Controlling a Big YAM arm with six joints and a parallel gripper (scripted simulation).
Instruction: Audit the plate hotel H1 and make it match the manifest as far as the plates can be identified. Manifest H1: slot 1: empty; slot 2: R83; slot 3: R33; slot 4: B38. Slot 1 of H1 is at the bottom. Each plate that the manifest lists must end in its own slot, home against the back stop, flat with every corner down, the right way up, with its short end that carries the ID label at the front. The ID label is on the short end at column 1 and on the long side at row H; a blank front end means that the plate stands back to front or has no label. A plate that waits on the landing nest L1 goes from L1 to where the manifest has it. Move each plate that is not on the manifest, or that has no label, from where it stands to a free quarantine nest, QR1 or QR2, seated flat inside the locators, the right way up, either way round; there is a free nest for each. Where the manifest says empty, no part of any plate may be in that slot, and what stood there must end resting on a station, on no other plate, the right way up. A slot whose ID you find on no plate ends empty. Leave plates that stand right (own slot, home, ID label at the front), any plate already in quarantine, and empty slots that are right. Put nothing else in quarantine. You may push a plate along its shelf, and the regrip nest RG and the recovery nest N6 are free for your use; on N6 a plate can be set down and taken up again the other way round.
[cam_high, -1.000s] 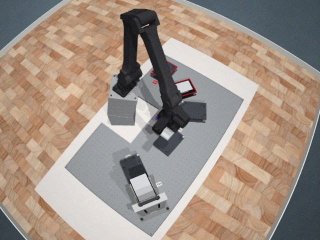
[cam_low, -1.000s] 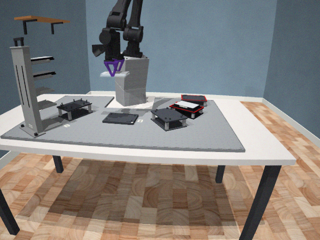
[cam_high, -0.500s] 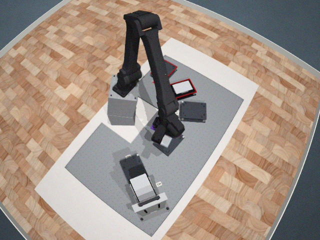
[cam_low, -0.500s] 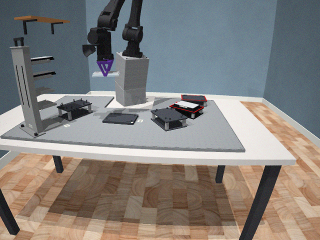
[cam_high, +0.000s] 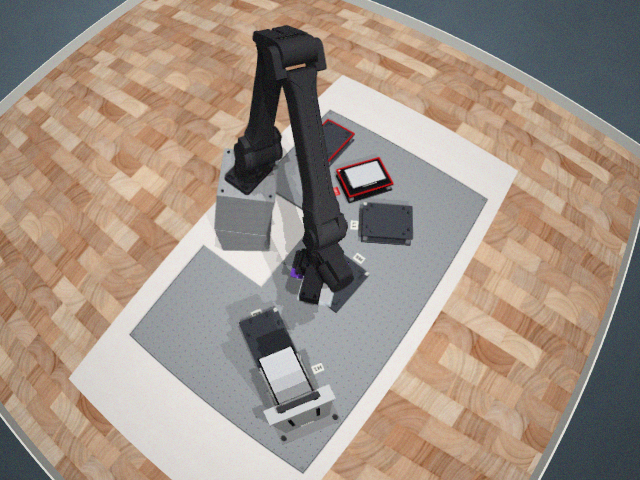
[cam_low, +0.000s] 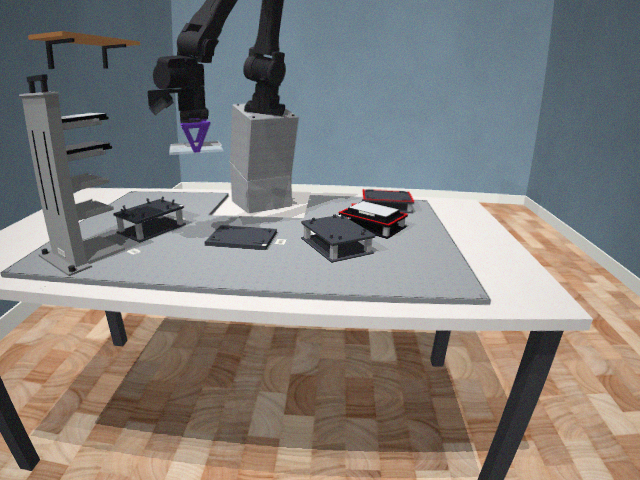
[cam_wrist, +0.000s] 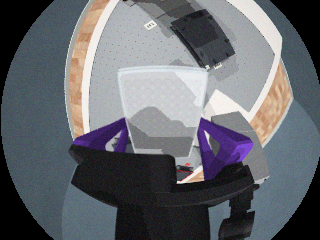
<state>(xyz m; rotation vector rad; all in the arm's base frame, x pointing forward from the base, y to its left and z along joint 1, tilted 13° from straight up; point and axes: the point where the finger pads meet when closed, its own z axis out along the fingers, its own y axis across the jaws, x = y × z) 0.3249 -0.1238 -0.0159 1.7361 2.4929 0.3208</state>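
The regrip nest RG lies 19 cm below my hand, 18 cm to the right of it and 6 cm behind it. Also, from my hand: plate hotel H1: 31 cm to the right, 16 cm ahead, 5 cm below; then flat pad N6: 24 cm below, 11 cm to the left, 1 cm behind; then white plate: right at my hand.
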